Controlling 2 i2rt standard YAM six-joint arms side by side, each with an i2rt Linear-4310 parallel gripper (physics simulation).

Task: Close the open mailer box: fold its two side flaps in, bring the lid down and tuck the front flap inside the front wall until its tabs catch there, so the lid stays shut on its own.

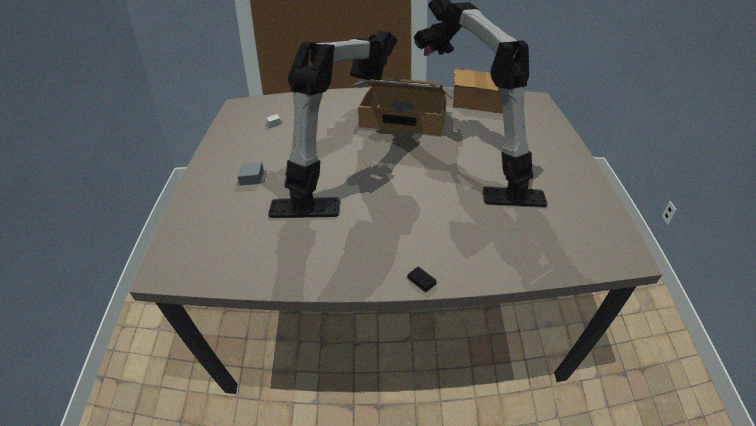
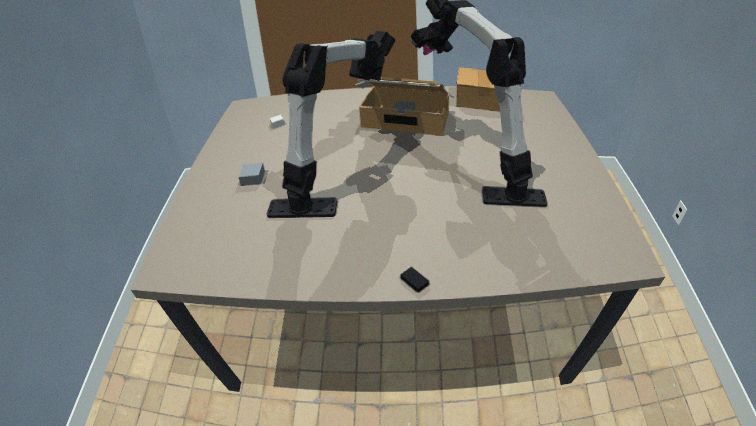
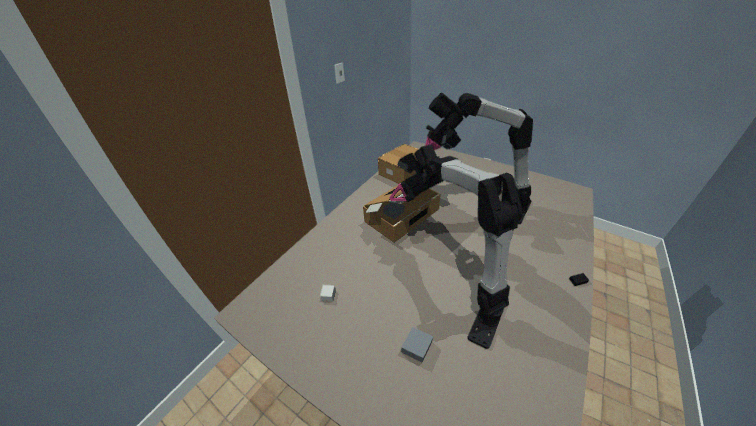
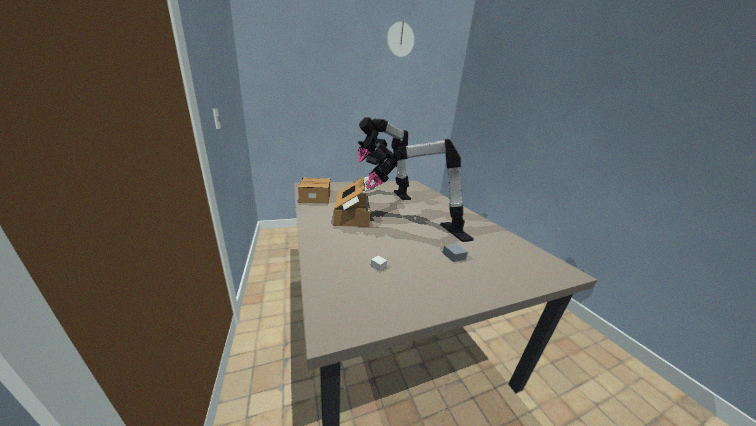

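Seen in the pictures: left gripper, fingertip midpoint: (image 1: 359, 75) (image 2: 359, 75) (image 3: 390, 199) (image 4: 367, 188); right gripper, fingertip midpoint: (image 1: 425, 55) (image 2: 425, 54) (image 4: 359, 162); left arm's base, origin of the base link: (image 1: 303, 209) (image 2: 301, 209) (image 3: 488, 318) (image 4: 455, 231); right arm's base, origin of the base link: (image 1: 515, 198) (image 2: 514, 197) (image 4: 401, 195).
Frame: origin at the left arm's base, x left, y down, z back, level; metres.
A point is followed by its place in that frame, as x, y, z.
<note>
The mailer box (image 1: 428, 125) @(-0.381, -0.039, -0.373) (image 2: 429, 126) @(-0.380, -0.033, -0.374) (image 3: 390, 231) @(-0.144, -0.050, -0.452) (image 4: 350, 217) @(-0.162, -0.049, -0.528) stands near the table's far edge. Its lid (image 4: 357, 186) @(-0.297, -0.169, -0.462) is tilted partway forward over the open box, with pale flap parts at its edges. A pale side piece (image 3: 374, 207) @(-0.150, -0.136, -0.527) (image 4: 350, 202) @(-0.155, -0.132, -0.532) shows at the lid's near end. A dark item (image 1: 402, 106) @(-0.299, -0.039, -0.518) (image 2: 404, 105) @(-0.298, -0.039, -0.524) shows inside the box. My left gripper (image 3: 396, 194) @(-0.148, -0.204, -0.454) (image 4: 372, 182) @(-0.148, -0.204, -0.454) is at the lid's raised front edge; I cannot tell whether its fingers grip the flap. My right gripper (image 1: 427, 51) @(-0.373, -0.287, -0.437) (image 2: 426, 49) @(-0.373, -0.287, -0.437) (image 3: 432, 142) @(-0.373, -0.287, -0.437) (image 4: 361, 156) @(-0.373, -0.287, -0.437) hangs above and beyond the box, its finger state unclear.
A closed brown carton (image 1: 476, 96) @(-0.595, -0.062, -0.574) (image 2: 473, 95) @(-0.570, -0.059, -0.578) (image 3: 392, 164) @(-0.523, -0.099, -0.668) (image 4: 313, 191) @(-0.522, -0.076, -0.679) stands beyond the box's right end. A white block (image 1: 273, 120) @(0.187, -0.026, -0.479) (image 3: 327, 292) @(0.197, -0.028, -0.492) (image 4: 378, 263) @(0.212, -0.027, -0.506) and a grey block (image 1: 250, 173) @(0.188, -0.036, -0.131) (image 3: 416, 345) @(0.207, -0.036, -0.152) (image 4: 455, 251) @(0.216, -0.036, -0.171) lie at the left; a black block (image 1: 421, 278) @(-0.306, -0.015, 0.264) (image 2: 414, 279) @(-0.307, -0.015, 0.266) lies near the front edge.
</note>
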